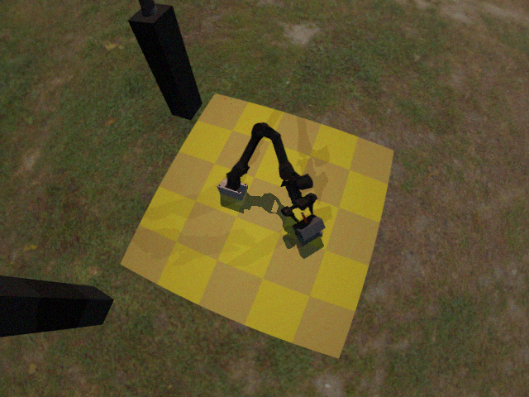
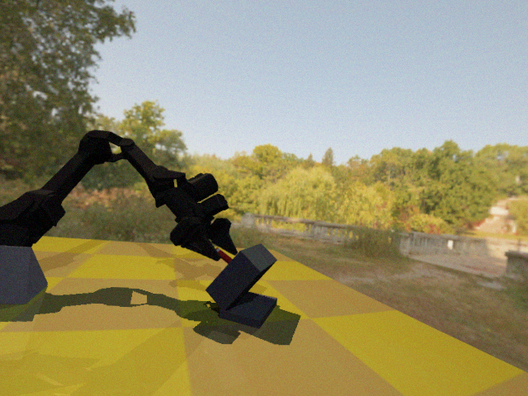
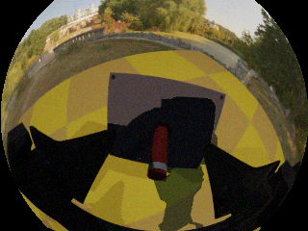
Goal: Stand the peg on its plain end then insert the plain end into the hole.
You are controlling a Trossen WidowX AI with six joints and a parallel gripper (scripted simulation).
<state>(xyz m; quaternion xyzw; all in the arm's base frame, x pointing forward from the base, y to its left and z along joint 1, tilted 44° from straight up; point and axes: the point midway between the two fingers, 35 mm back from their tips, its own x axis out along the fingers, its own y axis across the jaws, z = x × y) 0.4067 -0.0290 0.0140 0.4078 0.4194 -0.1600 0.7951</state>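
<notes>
My gripper tip is 10 mm to the right of the red peg and 10 mm past it. From my gripper tip the other things lie so: flat dark foot: 100 mm below, 50 mm ahead, 40 mm to the right; dark sloped panel: 30 mm below, 30 mm ahead, 20 mm to the right.
</notes>
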